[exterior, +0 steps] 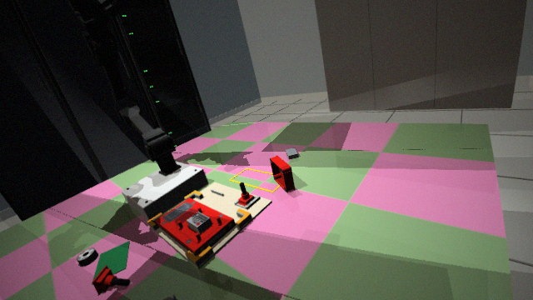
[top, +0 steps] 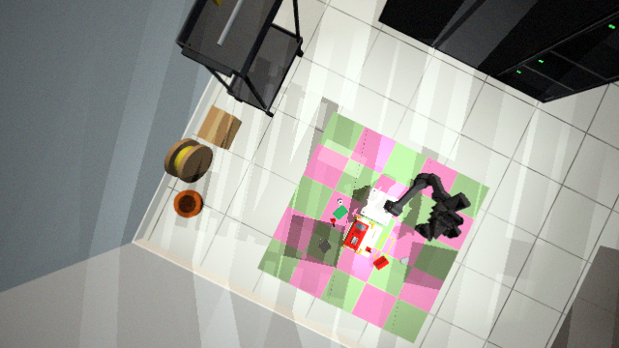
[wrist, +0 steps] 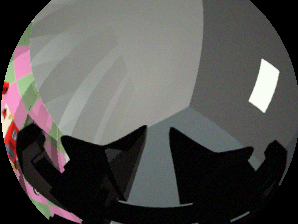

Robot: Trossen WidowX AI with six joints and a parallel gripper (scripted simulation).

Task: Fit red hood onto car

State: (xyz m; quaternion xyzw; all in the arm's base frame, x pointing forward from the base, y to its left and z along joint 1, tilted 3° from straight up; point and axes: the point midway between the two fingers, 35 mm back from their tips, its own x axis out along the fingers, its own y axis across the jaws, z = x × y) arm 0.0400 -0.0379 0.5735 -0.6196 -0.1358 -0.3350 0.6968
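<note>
Now: gripper tip 320 mm short of the red hood, 230 mm to the right of it and 610 mm above it. Also, from my gripper tip: grey engine block (270 mm ahead, 10 mm to the right, 620 mm below); then black wheel (70 mm ahead, 230 mm to the right, 640 mm below); then jig (230 mm ahead, 20 mm to the left, 630 mm below).
</note>
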